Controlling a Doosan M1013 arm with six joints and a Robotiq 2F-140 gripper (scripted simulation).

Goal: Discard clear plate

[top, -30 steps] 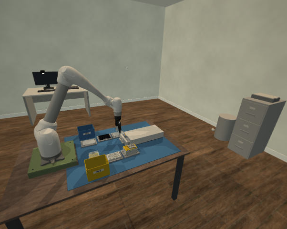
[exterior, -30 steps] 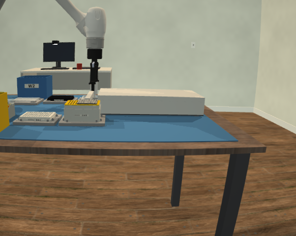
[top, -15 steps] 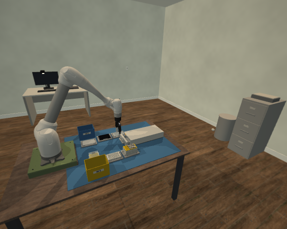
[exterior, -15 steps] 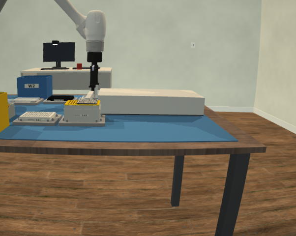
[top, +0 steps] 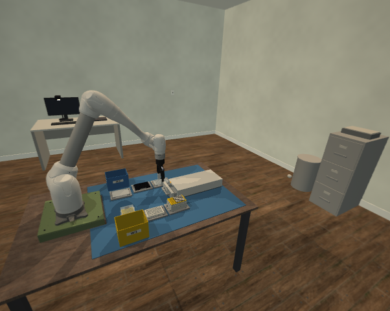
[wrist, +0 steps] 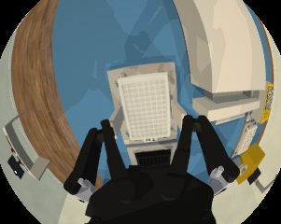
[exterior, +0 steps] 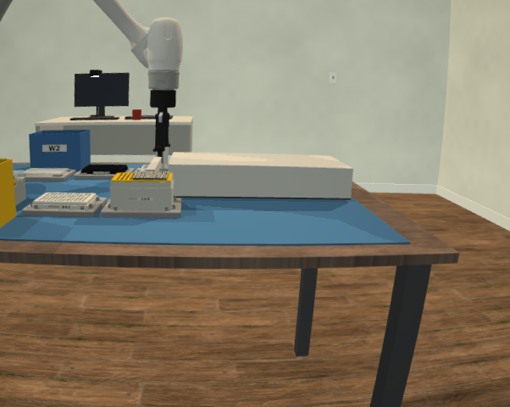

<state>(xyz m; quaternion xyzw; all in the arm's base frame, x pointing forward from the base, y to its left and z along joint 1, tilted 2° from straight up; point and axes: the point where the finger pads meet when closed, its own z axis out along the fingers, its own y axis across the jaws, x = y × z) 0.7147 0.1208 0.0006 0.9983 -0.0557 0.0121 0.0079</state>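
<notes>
Right now my hand is 20 mm above the clear plate. Round my hand: grey nest (30 mm below); then black plate (170 mm behind, 20 mm to the left, 20 mm below); then blue bin W2 (340 mm behind, 170 mm to the left).
</notes>
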